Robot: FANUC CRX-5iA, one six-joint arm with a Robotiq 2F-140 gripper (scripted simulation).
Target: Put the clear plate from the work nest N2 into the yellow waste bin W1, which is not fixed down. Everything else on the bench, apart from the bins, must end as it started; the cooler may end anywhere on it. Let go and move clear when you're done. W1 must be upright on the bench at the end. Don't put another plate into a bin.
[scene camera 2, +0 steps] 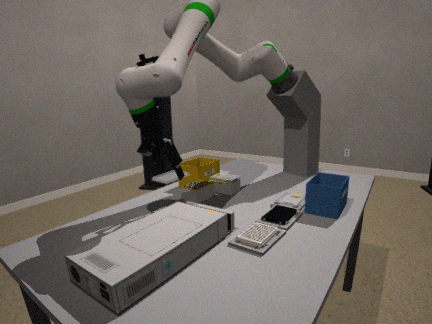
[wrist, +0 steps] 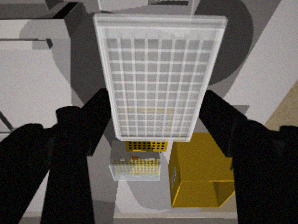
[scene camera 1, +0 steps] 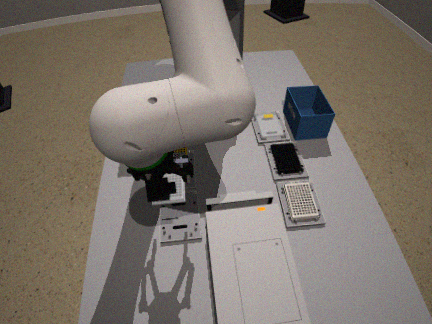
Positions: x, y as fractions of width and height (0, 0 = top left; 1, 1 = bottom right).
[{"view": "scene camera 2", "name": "my gripper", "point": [0.40, 0.54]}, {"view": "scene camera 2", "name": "yellow waste bin W1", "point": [0.46, 0.52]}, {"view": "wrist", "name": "my gripper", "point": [0.52, 0.46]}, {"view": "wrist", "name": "yellow waste bin W1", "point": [0.68, 0.71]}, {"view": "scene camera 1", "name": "black plate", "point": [0.66, 0.51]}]
